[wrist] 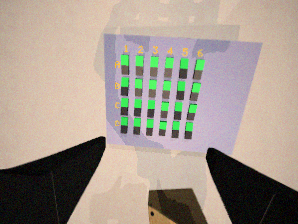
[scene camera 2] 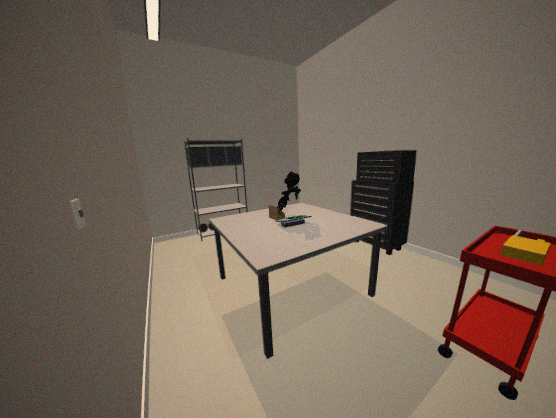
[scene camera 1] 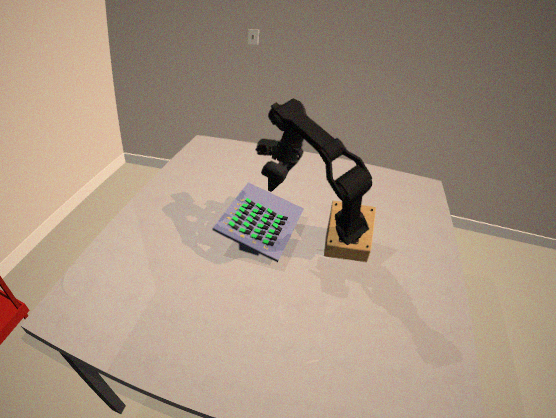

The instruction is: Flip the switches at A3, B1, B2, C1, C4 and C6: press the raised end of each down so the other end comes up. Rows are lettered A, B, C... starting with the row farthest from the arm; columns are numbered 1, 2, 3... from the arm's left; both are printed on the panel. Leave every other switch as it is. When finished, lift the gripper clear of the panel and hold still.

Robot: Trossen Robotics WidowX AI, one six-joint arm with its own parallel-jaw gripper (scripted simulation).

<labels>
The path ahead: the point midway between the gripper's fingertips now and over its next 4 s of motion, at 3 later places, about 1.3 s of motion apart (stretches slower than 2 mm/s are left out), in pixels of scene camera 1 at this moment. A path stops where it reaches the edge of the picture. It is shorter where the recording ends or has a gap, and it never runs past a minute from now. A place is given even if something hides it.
My gripper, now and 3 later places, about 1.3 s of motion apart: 275,184; 239,210; 238,213; 251,215
</labels>
